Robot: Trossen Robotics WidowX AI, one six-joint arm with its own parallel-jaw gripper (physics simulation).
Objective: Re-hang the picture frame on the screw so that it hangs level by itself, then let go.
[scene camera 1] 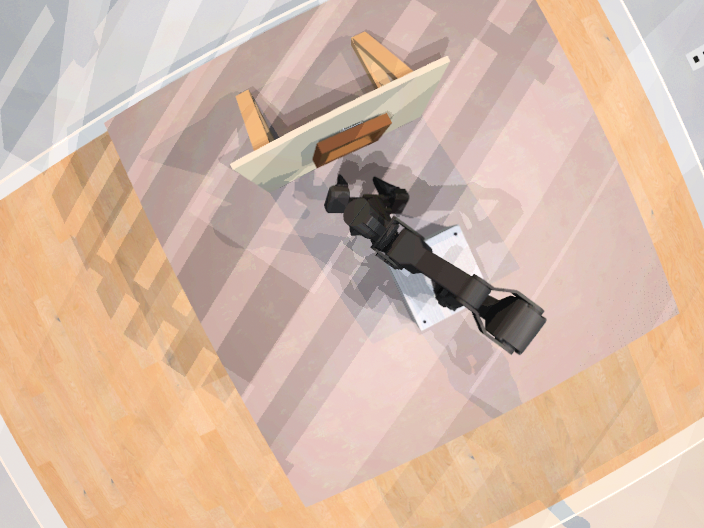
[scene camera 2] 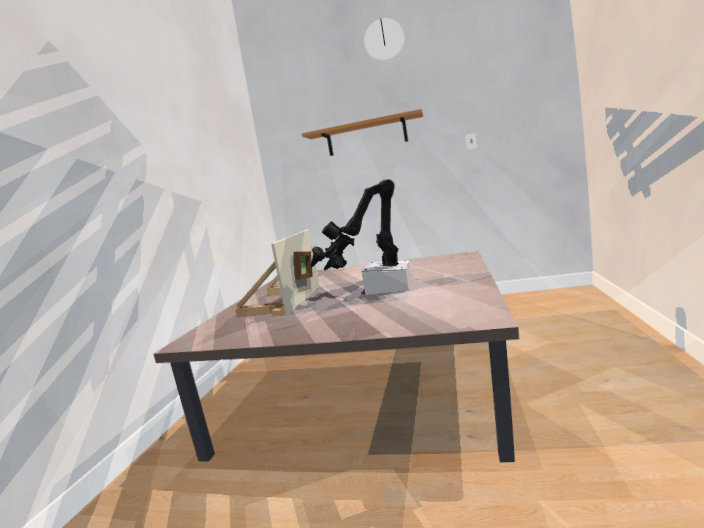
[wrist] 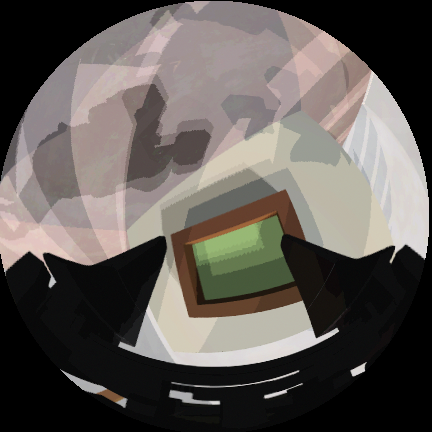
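Seen in the pictures: gripper, fingertip midpoint: (scene camera 1: 356, 176) (scene camera 2: 317, 268) (wrist: 224, 241); arm's base, origin of the base link: (scene camera 2: 390, 264).
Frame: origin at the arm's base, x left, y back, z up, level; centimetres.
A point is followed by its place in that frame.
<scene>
The brown wooden picture frame (scene camera 1: 352, 136) @(x 12.0, y -38.4, z 12.6 cm) (scene camera 2: 296, 267) @(x 20.8, y -38.1, z 6.9 cm) (wrist: 225, 221) @(x 13.4, y -38.0, z 1.1 cm) with a green picture is against the front face of the pale upright board (scene camera 1: 420, 90) @(x -5.3, y -43.9, z 11.7 cm) (scene camera 2: 284, 255) @(x 28.0, y -38.6, z 14.1 cm) (wrist: 340, 190) @(x 30.3, y -38.3, z 5.3 cm). A thin toothed strip shows at its top rear edge in scene camera 1. The screw cannot be made out, and I cannot tell whether the frame is exactly level. My gripper (scene camera 1: 358, 178) @(x 13.3, y -31.4, z 4.2 cm) (scene camera 2: 321, 260) @(x 13.3, y -31.4, z 4.2 cm) (wrist: 224, 241) @(x 13.3, y -31.4, z 4.2 cm) is open and empty, a short way in front of the frame and apart from it. In the wrist view the right finger overlaps one side of the frame.
Two wooden support legs (scene camera 1: 247, 116) @(x 33.7, y -54.1, z 2.7 cm) (scene camera 1: 372, 56) @(x 0.3, y -58.8, z 2.7 cm) stand behind the board. The arm's base is on a light metal box (scene camera 1: 417, 295) @(x 7.6, y 0.4, z 0.1 cm) (scene camera 2: 386, 281) @(x 10.7, y 0.3, z -5.2 cm) on the pinkish table (scene camera 1: 341, 397) @(x 35.4, y 23.8, z -10.5 cm) (scene camera 2: 398, 312) @(x 38.8, y 12.5, z -10.5 cm). A wooden wall shelf (scene camera 2: 363, 123) is behind and above the arm.
</scene>
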